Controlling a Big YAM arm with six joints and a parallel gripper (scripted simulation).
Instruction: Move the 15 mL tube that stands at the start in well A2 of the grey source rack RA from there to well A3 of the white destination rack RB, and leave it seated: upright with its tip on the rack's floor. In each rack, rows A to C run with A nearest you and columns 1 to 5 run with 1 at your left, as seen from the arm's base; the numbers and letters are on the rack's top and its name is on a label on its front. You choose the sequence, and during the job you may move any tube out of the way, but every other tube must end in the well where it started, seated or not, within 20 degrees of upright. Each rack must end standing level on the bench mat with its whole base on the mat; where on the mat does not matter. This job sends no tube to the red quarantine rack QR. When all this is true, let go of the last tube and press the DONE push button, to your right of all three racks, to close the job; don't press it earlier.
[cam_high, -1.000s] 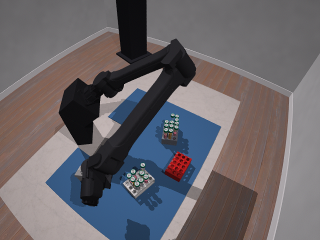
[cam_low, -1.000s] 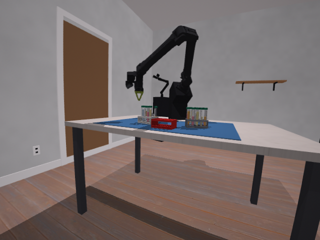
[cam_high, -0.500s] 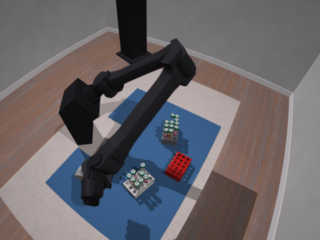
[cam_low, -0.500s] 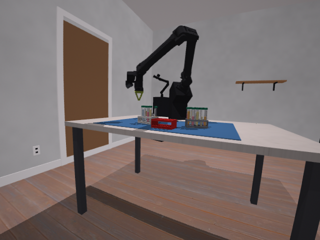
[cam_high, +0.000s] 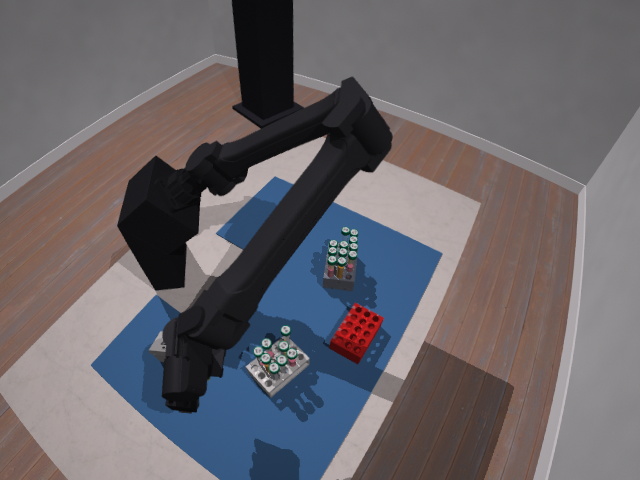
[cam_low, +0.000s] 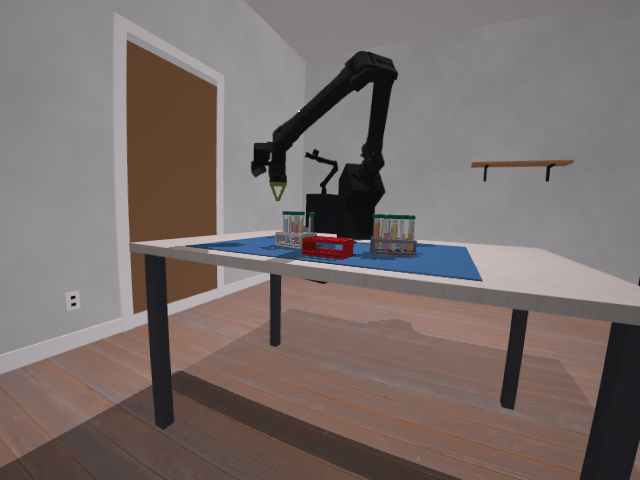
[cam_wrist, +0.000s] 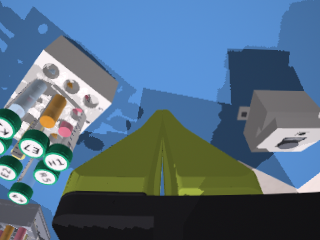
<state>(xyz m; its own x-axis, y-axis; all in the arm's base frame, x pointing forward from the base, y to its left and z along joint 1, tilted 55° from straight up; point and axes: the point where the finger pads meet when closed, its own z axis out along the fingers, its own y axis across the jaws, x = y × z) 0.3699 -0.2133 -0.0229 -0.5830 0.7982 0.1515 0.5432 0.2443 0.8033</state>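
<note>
Right now my hand is 19 cm past the grey done button box, 4 cm to the left of it and 14 cm above it. From my hand the other things lie so: tube: 1 cm ahead, 20 cm to the left, 11 cm below; grey rack RA: 8 cm behind, 47 cm to the left, 15 cm below; white rack RB: 3 cm ahead, 15 cm to the left, 15 cm below.
</note>
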